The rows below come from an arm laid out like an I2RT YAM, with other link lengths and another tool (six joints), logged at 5 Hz.
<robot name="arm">
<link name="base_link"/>
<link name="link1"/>
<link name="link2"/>
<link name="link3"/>
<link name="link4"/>
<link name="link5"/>
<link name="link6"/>
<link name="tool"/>
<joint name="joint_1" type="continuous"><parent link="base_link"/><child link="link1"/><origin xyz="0.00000 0.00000 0.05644"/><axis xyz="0 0 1"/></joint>
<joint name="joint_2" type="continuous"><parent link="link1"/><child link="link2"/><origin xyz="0.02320 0.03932 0.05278"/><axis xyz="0 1 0"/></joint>
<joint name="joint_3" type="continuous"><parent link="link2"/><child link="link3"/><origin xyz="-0.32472 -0.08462 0.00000"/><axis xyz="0 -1 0"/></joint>
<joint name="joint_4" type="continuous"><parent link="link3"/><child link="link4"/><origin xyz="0.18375 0.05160 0.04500"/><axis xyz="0 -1 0"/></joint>
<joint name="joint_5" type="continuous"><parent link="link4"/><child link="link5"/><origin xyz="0.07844 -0.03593 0.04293"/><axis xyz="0 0 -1"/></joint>
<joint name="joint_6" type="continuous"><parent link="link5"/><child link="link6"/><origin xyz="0.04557 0.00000 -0.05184"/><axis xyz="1 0 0"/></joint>
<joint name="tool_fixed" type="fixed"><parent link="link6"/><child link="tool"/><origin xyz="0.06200 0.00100 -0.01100" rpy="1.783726 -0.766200 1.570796"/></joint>
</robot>
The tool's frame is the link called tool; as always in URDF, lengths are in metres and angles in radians. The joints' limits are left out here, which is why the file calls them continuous.
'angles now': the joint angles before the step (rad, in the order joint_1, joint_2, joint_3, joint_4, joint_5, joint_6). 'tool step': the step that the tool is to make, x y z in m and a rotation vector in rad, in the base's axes. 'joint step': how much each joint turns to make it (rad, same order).
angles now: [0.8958 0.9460 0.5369 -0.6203 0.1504 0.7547]
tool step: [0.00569 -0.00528 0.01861 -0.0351 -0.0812 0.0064]
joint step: [0.0008 -0.0291 0.0824 -0.0789 0.0694 -0.0508]
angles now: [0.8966 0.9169 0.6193 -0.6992 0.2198 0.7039]
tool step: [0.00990 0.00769 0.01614 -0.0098 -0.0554 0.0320]
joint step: [-0.0008 0.0234 0.0650 -0.0017 0.0226 -0.0564]
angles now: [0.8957 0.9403 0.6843 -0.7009 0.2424 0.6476]
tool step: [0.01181 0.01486 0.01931 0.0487 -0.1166 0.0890]
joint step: [0.0003 -0.0057 0.0301 0.1012 -0.0089 -0.1101]
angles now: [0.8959 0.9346 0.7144 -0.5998 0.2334 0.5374]
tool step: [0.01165 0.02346 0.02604 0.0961 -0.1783 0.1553]
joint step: [0.0004 -0.0146 -0.0043 0.2094 -0.0659 -0.1641]
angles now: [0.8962 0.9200 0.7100 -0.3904 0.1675 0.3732]
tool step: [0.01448 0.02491 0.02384 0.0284 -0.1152 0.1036]
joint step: [-0.0006 0.0603 0.0424 0.1287 -0.0517 -0.1169]
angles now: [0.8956 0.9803 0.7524 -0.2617 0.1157 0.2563]
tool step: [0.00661 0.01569 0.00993 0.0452 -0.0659 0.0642]
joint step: [0.0002 0.0306 -0.0121 0.1237 -0.0475 -0.0489]
